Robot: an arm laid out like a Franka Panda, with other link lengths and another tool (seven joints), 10 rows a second.
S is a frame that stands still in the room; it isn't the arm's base.
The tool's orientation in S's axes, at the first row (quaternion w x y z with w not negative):
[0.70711, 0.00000, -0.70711, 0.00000]
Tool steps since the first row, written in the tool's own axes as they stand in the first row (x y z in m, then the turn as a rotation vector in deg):
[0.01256, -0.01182, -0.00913, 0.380, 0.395, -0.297]
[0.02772, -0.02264, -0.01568, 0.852, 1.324, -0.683]
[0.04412, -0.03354, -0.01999, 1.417, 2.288, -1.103]
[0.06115, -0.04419, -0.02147, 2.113, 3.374, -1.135]
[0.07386, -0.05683, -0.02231, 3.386, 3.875, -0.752]
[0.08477, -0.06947, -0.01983, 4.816, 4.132, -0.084]
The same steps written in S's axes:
[0.00913, -0.01182, 0.01256, 0.297, 0.395, 0.380]
[0.01568, -0.02264, 0.02772, 0.683, 1.324, 0.852]
[0.01999, -0.03354, 0.04412, 1.103, 2.288, 1.417]
[0.02147, -0.04419, 0.06115, 1.135, 3.374, 2.113]
[0.02231, -0.05683, 0.07386, 0.752, 3.875, 3.386]
[0.01983, -0.06947, 0.08477, 0.084, 4.132, 4.816]

